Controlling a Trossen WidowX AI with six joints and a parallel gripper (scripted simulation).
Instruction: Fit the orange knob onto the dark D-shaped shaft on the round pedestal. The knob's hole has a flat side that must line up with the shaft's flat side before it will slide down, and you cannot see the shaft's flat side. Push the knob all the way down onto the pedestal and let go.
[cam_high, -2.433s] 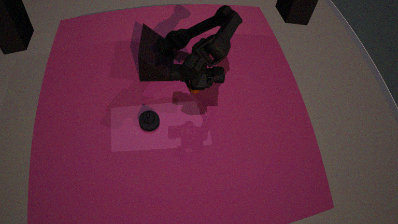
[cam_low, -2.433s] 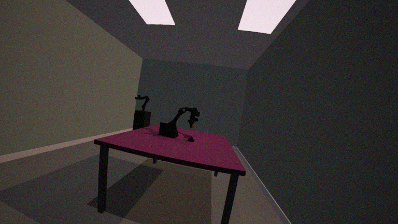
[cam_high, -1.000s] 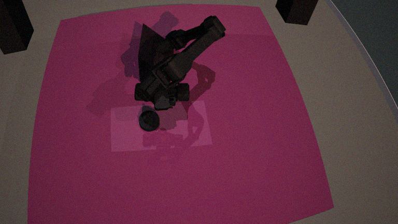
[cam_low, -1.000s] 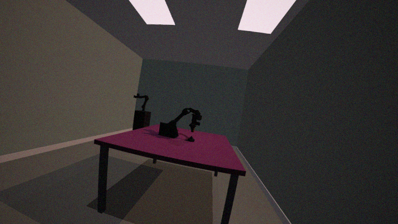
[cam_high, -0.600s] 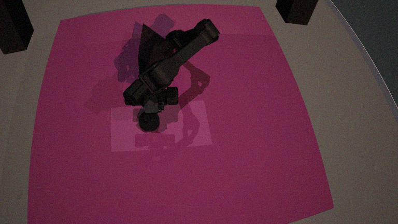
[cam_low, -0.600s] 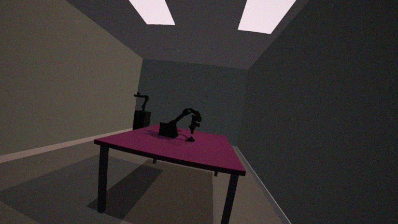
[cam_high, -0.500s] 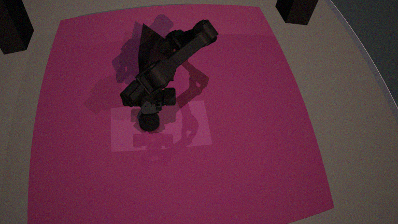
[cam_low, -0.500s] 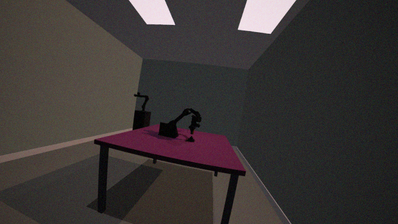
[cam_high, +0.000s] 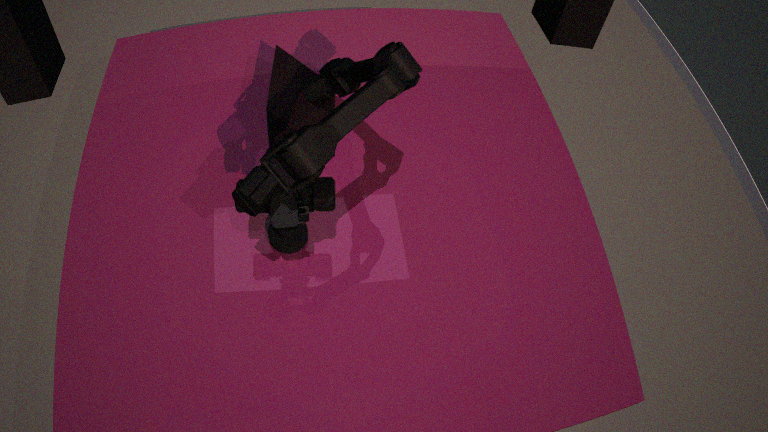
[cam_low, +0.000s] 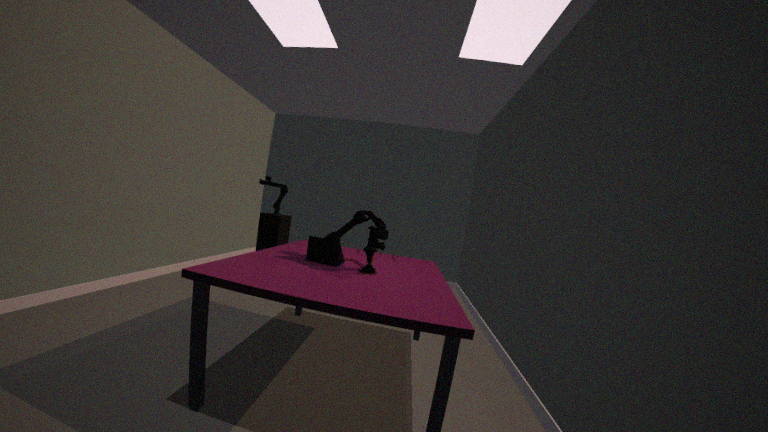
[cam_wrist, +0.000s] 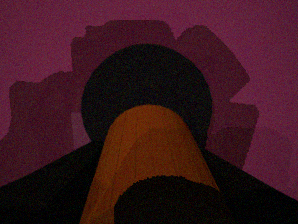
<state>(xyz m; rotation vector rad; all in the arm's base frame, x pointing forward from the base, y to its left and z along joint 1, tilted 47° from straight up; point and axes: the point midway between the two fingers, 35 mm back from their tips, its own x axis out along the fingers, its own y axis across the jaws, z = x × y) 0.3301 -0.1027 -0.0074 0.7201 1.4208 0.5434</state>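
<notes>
Now: the orange knob 20 mm above my gripper tip. From my gripper tip the other things lie so: dark round pedestal (40 mm below).
</notes>
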